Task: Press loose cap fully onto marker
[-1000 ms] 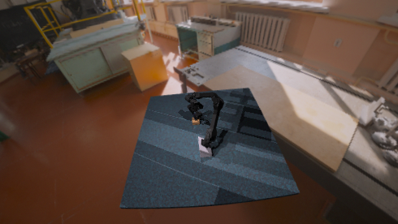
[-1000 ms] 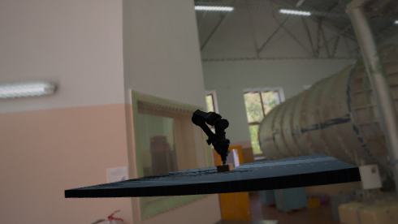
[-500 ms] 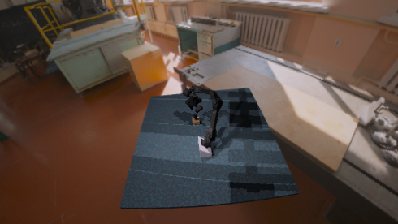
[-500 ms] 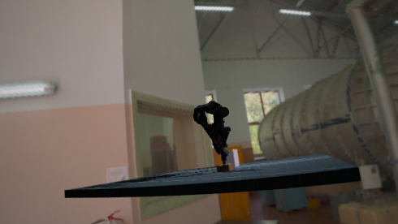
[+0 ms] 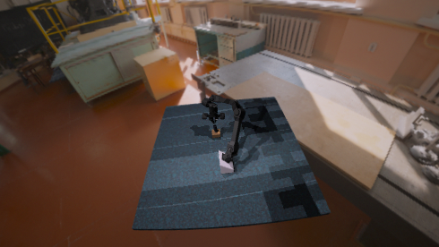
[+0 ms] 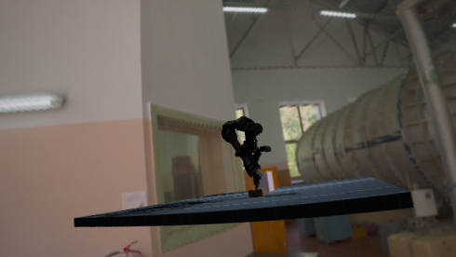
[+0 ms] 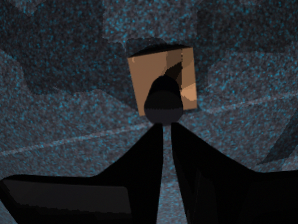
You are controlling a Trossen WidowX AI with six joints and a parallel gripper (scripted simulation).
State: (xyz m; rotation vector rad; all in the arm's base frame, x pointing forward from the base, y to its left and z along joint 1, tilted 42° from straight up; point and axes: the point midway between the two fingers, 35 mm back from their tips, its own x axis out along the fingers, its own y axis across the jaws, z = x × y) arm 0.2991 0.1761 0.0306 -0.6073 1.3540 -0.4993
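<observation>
My gripper tip is now 60 mm above the dark cap.
</observation>
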